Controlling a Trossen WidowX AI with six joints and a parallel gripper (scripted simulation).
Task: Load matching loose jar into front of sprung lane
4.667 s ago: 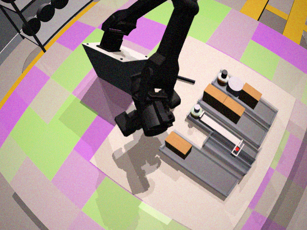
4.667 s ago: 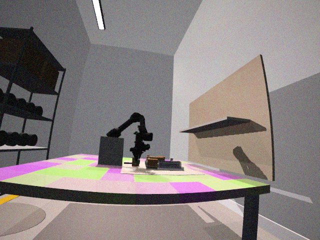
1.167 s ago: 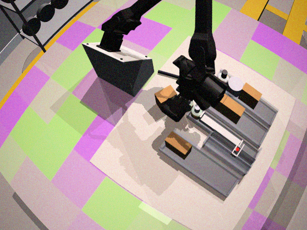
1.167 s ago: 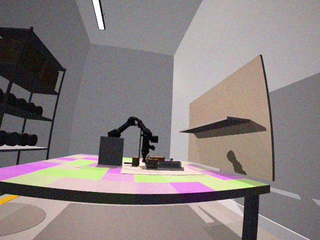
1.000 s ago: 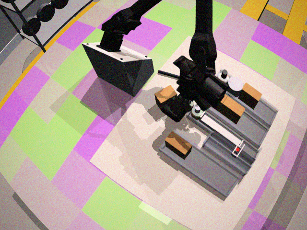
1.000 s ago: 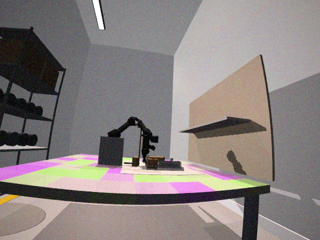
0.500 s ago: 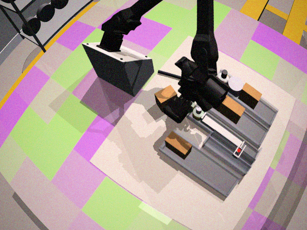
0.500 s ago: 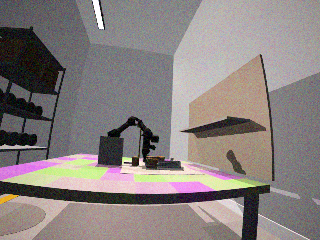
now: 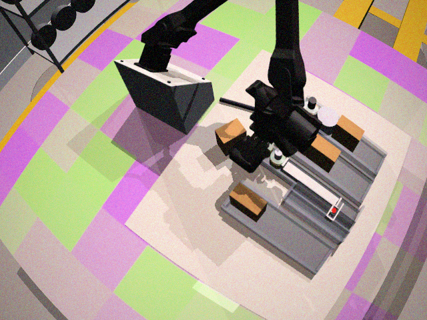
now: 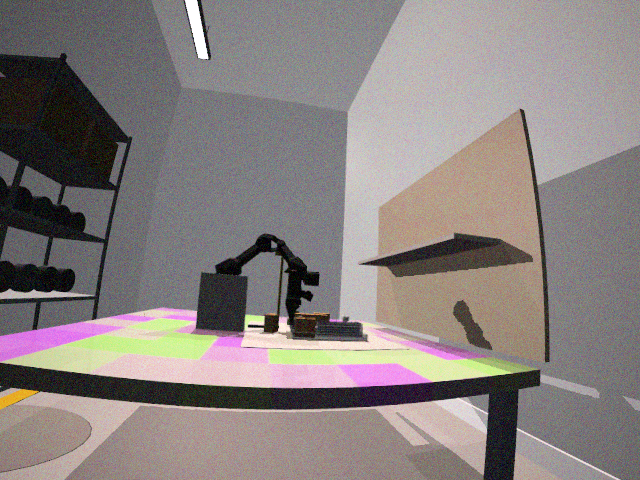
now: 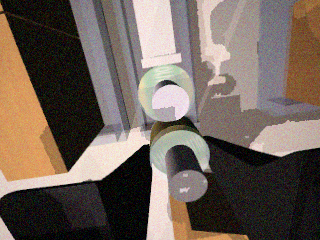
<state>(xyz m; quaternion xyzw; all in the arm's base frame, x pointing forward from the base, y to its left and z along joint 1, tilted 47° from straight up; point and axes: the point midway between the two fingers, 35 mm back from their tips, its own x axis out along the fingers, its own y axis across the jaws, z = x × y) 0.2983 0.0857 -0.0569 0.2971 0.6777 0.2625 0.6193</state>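
The dark rod lies 11 cm behind my gripper tip, 9 cm to the left of it and 4 cm below it. Also, from my gripper tip: red marker 22 cm ahead, 5 cm to the right, 3 cm above.
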